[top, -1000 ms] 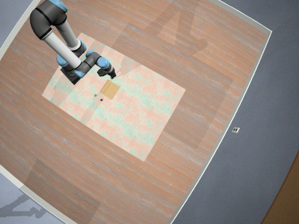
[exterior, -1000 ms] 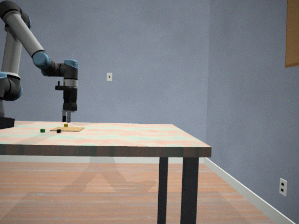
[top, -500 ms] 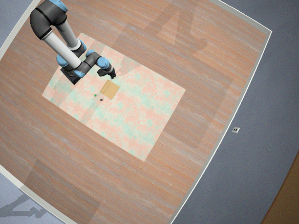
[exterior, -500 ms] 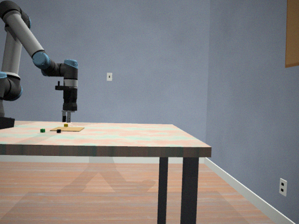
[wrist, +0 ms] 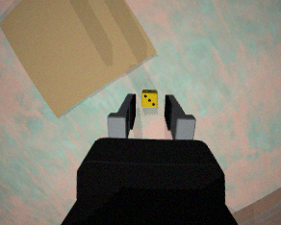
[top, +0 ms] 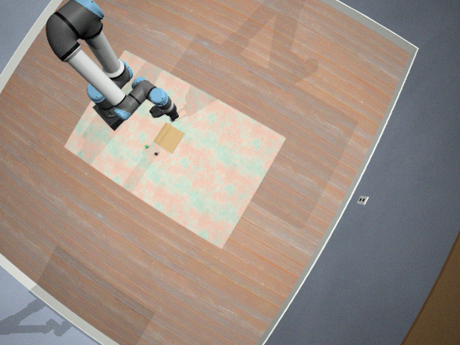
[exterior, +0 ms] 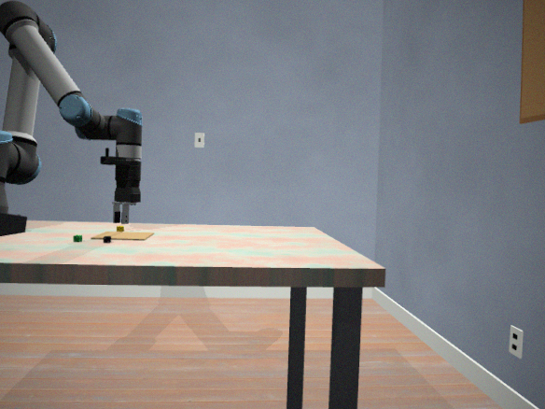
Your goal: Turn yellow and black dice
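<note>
The yellow die lies 3 cm below my hand. Also, from my hand: black die: 23 cm to the right, 4 cm ahead, 3 cm below; then tan mat: 11 cm to the right, 4 cm below, 4 cm ahead; then green die: 23 cm to the right, 4 cm behind, 3 cm below.
</note>
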